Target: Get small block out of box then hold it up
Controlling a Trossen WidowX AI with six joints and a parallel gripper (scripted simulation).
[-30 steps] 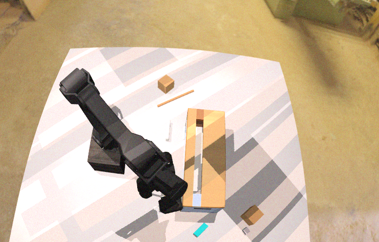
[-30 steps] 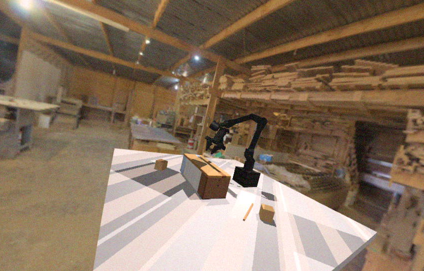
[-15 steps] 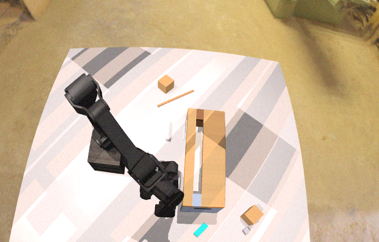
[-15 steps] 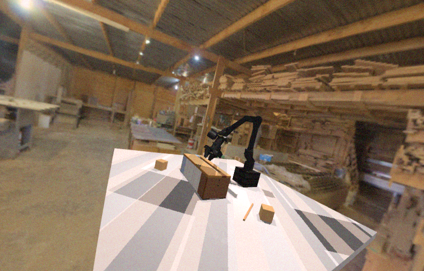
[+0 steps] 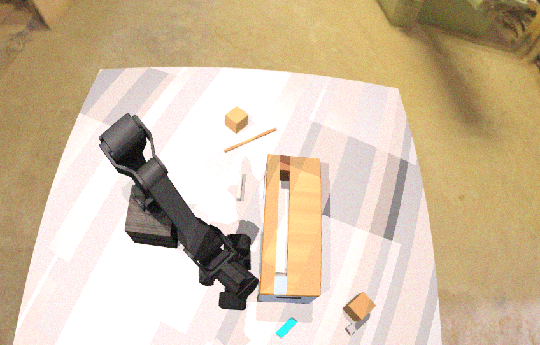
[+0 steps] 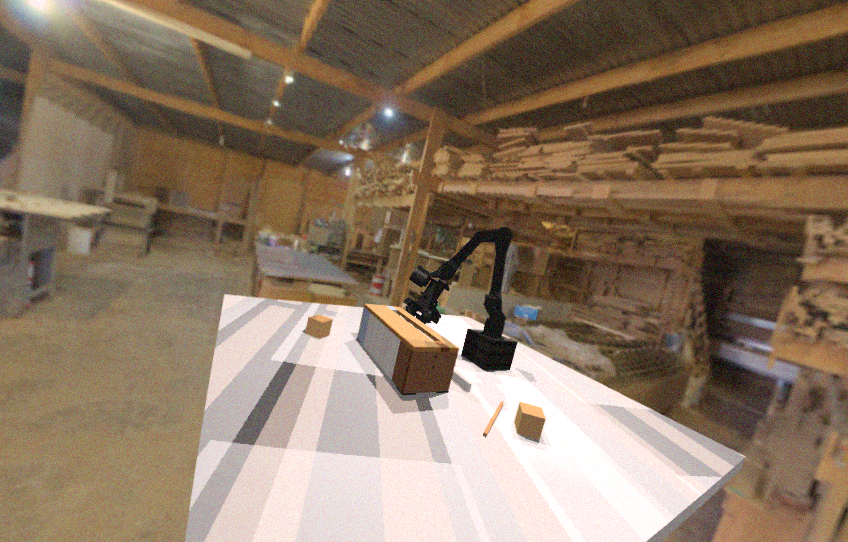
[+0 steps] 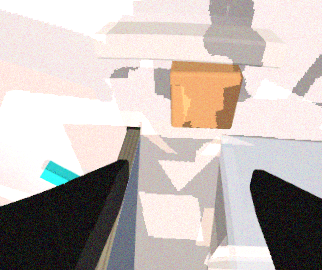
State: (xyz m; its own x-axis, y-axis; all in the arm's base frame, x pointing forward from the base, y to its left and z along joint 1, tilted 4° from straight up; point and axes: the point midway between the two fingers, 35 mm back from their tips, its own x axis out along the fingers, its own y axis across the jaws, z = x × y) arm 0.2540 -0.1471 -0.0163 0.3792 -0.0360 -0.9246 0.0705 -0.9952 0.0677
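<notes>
Now: gripper tip 40 mm above the small block and 20 mm past it. The rest, counted from my gripper tip: cyan piece: 120 mm ahead, 110 mm to the right, 50 mm below; then small grey block: 300 mm ahead, 100 mm to the right, 50 mm below; then tan box: 150 mm to the left, 50 mm ahead.
</notes>
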